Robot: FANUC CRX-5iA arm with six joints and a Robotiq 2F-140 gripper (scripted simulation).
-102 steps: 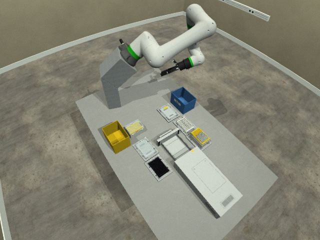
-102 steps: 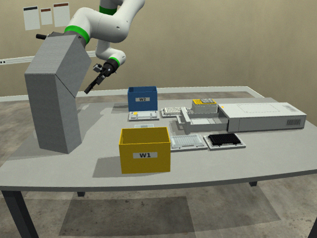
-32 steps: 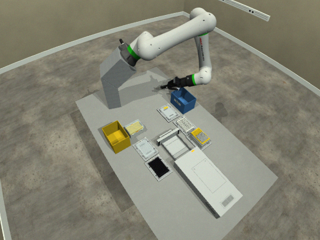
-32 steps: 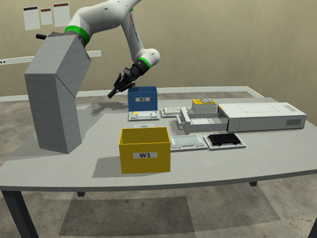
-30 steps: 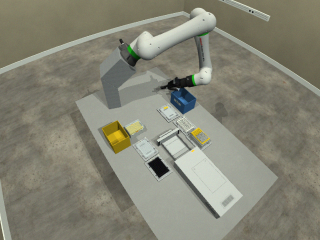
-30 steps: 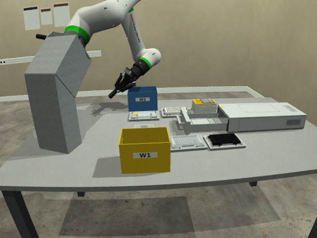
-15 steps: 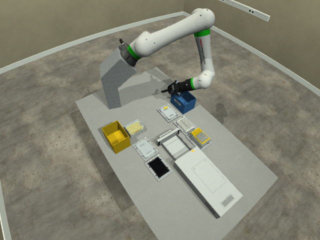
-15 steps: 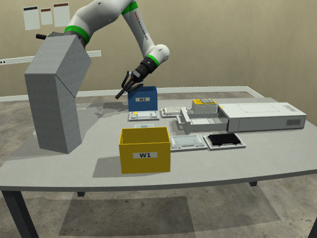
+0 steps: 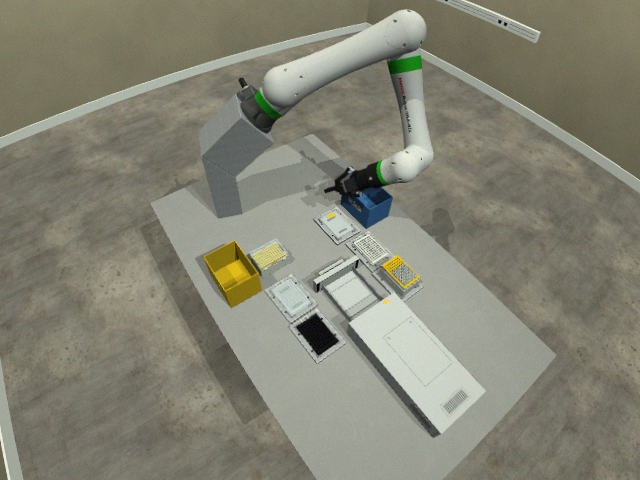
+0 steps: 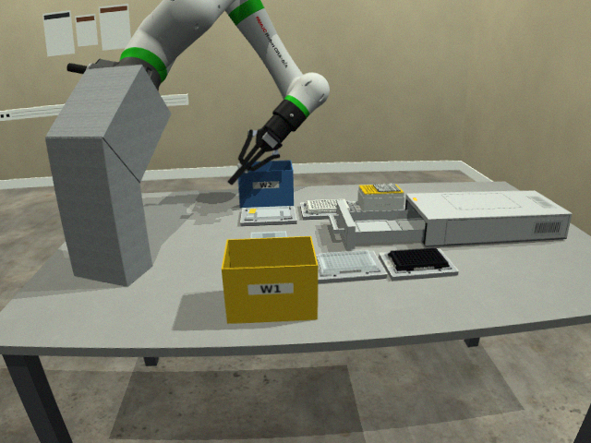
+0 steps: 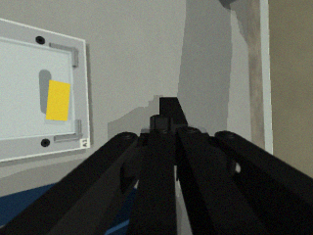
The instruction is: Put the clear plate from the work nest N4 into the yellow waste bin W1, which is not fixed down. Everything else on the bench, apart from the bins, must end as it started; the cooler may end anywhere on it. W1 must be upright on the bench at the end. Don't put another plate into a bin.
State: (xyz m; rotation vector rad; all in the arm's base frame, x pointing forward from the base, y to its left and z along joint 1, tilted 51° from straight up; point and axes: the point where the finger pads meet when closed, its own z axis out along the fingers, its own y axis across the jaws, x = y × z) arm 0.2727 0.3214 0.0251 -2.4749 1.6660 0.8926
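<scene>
The clear plate is 34 cm to the right of my hand, 32 cm ahead of it and 11 cm below it. Also, from my hand: blue bin W2 (13 cm to the left, 9 cm below, 7 cm ahead); then lidded plate (11 cm below, 10 cm ahead, 2 cm to the right); then white plate (27 cm ahead, 11 cm below, 3 cm to the left).
</scene>
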